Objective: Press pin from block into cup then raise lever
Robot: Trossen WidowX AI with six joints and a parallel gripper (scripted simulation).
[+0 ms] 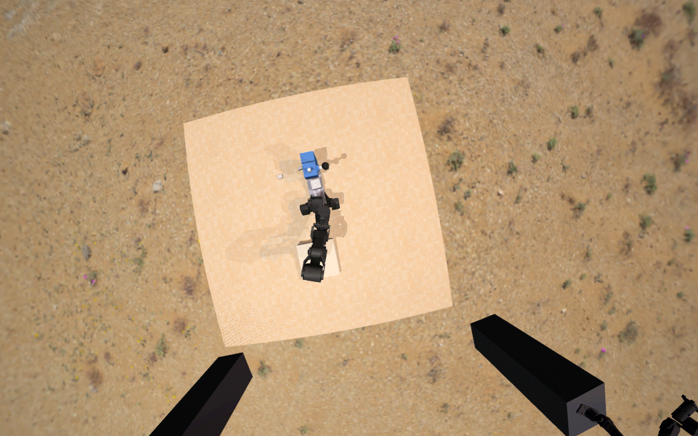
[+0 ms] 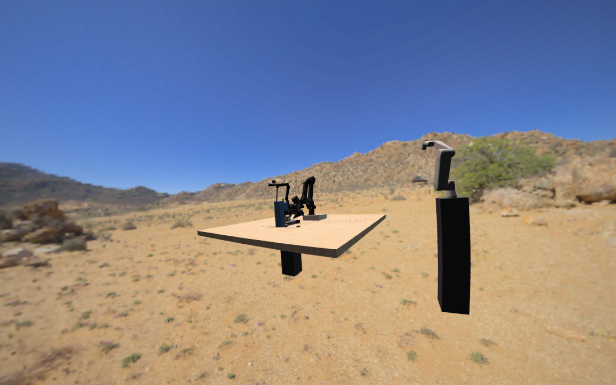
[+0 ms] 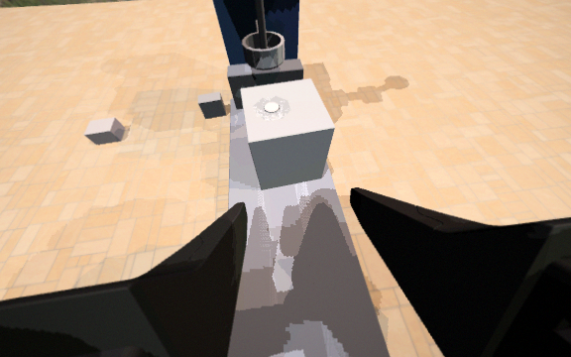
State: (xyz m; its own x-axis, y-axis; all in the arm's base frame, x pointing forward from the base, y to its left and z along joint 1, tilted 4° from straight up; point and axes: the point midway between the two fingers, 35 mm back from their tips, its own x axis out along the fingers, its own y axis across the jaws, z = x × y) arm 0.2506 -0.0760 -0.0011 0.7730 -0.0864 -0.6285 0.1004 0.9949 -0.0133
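Right now the lever is 80 mm ahead of my gripper tip, 60 mm to the right of it and 220 mm above it. Round my gripper tip: punch ram: 90 mm ahead, 100 mm above.
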